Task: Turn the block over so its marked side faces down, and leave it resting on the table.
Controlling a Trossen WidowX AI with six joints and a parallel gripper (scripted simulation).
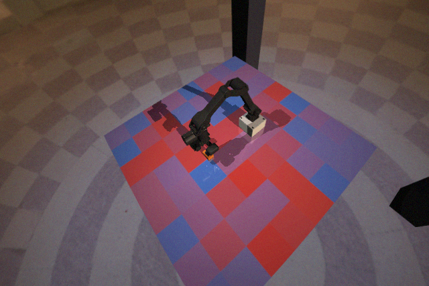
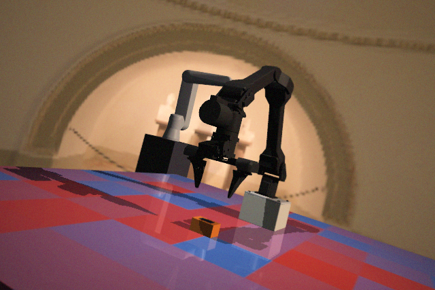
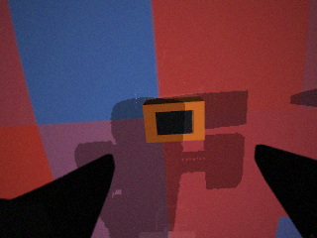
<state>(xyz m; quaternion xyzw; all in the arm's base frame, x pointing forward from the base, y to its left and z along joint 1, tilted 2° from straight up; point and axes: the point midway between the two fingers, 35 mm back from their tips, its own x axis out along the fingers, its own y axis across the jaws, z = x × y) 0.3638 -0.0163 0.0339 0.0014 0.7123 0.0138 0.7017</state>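
My gripper tip is now 8 cm above the block.
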